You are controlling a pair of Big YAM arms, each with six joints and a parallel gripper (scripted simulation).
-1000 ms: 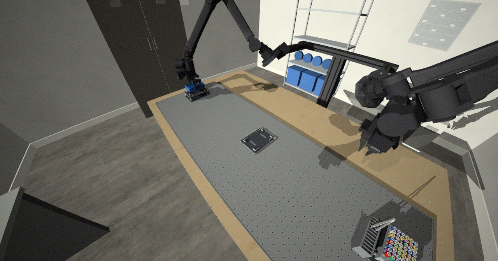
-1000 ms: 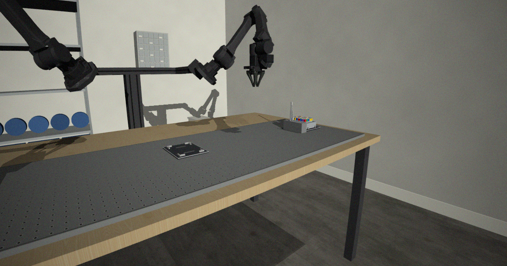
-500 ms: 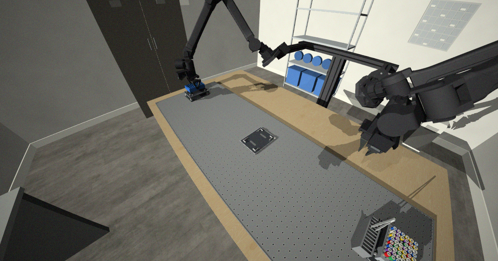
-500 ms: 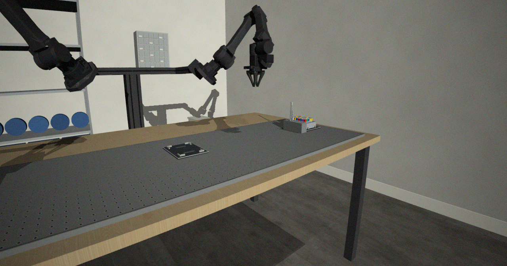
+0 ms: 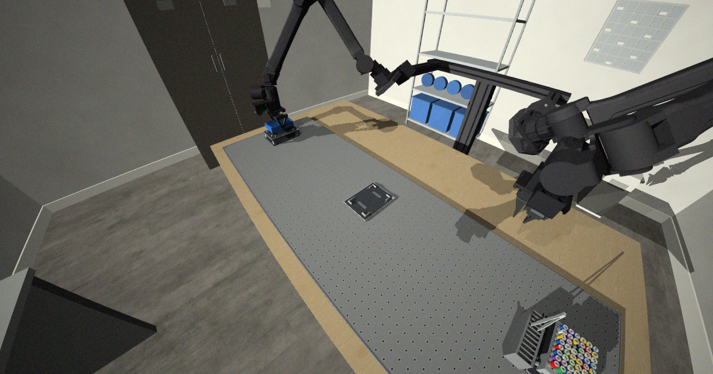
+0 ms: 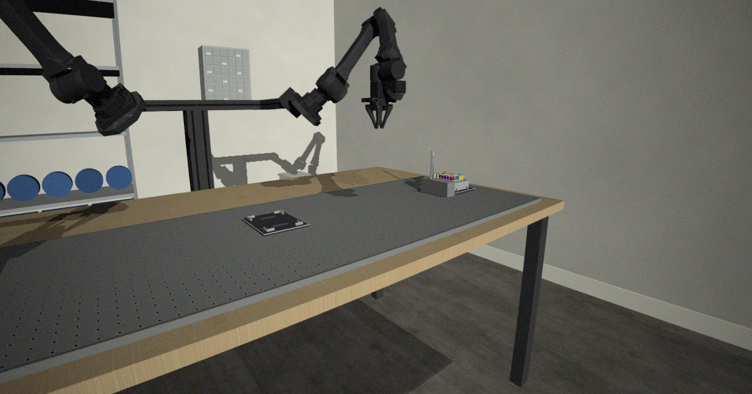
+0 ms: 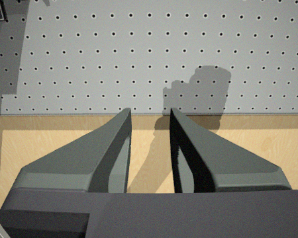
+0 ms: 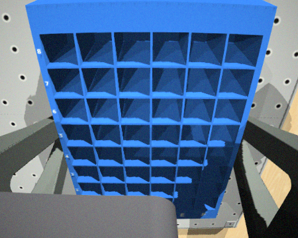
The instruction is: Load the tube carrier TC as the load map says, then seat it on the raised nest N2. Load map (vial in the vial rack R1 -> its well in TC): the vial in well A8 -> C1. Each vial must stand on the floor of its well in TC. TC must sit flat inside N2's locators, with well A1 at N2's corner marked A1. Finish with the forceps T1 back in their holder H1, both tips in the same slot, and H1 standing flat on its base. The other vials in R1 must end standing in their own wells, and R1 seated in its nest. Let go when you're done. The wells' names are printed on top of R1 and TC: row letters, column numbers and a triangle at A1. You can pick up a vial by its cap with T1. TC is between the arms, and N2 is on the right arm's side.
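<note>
The blue tube carrier TC is right at my right hand. Round my right hand: grey slotted holder H1: 125 cm to the left, 7 cm below, 4 cm ahead; purple-capped vial: 5 cm behind, 1 cm to the left, 1 cm above; raised nest N2: 4 cm below.
</note>
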